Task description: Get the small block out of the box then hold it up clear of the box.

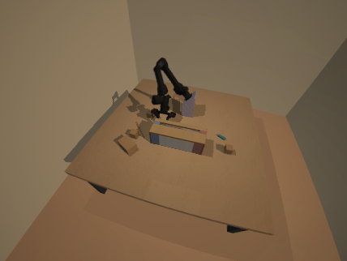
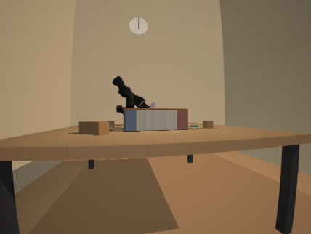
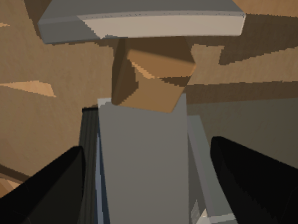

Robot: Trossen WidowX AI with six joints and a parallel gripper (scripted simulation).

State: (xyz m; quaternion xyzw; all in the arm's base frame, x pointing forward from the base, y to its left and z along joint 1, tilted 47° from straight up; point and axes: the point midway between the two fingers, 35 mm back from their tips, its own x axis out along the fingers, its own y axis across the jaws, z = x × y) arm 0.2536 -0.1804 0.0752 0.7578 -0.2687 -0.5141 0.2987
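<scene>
Right now my gripper tip is 2 cm past the brown block, 1 cm to the right of it and 4 cm above it. From my gripper tip the other things lie so: clear-fronted box: 7 cm ahead, 14 cm to the left, 1 cm above; teal piece: 1 cm ahead, 49 cm to the left, 5 cm below.
</scene>
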